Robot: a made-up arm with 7 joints. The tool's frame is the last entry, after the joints. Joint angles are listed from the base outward.
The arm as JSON. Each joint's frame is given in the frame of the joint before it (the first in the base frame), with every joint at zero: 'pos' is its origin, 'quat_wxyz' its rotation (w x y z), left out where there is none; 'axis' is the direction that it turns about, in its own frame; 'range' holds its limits. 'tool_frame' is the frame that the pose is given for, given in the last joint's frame.
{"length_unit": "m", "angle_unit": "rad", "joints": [
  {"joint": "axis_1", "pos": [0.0, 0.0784, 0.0], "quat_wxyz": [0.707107, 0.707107, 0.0, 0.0], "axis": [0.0, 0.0, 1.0], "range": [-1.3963, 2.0]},
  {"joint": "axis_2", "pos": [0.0, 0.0, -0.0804], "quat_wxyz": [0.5, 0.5, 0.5, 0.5], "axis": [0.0, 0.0, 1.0], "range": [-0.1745, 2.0]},
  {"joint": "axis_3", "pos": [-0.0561, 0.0, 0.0], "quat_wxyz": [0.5, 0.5, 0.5, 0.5], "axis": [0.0, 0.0, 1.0], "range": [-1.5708, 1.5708]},
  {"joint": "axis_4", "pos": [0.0, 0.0, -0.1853], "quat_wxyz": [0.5, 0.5, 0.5, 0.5], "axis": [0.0, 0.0, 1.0], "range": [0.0, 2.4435]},
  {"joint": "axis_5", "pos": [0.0, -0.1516, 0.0], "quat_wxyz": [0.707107, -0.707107, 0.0, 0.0], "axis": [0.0, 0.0, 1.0], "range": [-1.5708, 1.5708]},
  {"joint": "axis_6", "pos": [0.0, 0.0, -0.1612], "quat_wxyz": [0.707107, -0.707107, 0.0, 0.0], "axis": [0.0, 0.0, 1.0], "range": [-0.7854, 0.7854]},
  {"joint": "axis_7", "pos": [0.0, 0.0, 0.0], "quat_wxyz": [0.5, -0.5, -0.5, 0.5], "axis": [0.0, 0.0, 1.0], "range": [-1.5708, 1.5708]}
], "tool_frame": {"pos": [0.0, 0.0, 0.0], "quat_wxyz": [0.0, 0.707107, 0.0, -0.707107]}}
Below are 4 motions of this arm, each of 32 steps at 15 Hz.
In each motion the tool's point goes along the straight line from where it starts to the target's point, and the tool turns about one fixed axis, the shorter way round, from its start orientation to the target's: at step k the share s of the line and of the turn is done. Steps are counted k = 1, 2, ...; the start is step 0. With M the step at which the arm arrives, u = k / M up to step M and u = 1 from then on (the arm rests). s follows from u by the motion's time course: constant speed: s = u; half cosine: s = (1 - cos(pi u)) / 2; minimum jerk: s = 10 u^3 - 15 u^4 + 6 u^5.
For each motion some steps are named. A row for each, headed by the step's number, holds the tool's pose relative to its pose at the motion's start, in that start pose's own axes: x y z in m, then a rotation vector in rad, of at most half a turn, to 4 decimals.
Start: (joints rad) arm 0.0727 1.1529 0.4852 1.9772 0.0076 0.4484 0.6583
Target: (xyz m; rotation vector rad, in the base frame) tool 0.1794 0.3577 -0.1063 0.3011 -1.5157 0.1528
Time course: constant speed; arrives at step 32
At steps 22, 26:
22: -0.0820 -0.1172 0.0343 0.2284 0.0966 0.7115
26: -0.0969 -0.1385 0.0405 0.2699 0.1141 0.8409

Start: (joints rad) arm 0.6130 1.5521 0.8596 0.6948 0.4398 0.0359 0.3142
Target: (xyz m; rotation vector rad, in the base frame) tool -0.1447 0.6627 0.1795 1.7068 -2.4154 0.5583
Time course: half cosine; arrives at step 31
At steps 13, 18, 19, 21, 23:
13: 0.0153 0.0584 0.0214 0.1059 -0.2134 -0.0346
18: 0.0256 0.0975 0.0357 0.1767 -0.3561 -0.0578
19: 0.0276 0.1051 0.0385 0.1904 -0.3837 -0.0622
21: 0.0313 0.1192 0.0437 0.2160 -0.4354 -0.0706
23: 0.0346 0.1317 0.0483 0.2387 -0.4809 -0.0780

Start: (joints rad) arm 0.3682 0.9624 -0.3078 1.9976 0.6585 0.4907 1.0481
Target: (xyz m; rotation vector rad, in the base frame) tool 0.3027 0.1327 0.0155 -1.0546 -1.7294 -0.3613
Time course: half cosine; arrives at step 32
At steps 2, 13, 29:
2: 0.0007 0.0000 -0.0004 0.0050 -0.0084 0.0031
13: 0.0241 -0.0012 -0.0158 0.1864 -0.3110 0.1155
29: 0.0664 -0.0034 -0.0436 0.5139 -0.8575 0.3184

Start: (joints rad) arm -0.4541 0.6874 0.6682 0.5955 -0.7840 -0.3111 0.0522
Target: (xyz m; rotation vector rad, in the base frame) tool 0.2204 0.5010 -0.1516 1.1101 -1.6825 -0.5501
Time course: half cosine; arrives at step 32
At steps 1, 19, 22, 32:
1: 0.0005 0.0005 0.0001 0.0020 -0.0025 0.0010
19: 0.1375 0.1419 0.0363 0.5324 -0.6785 0.2568
22: 0.1658 0.1711 0.0438 0.6418 -0.8180 0.3096
32: 0.2132 0.2199 0.0563 0.8252 -1.0517 0.3981

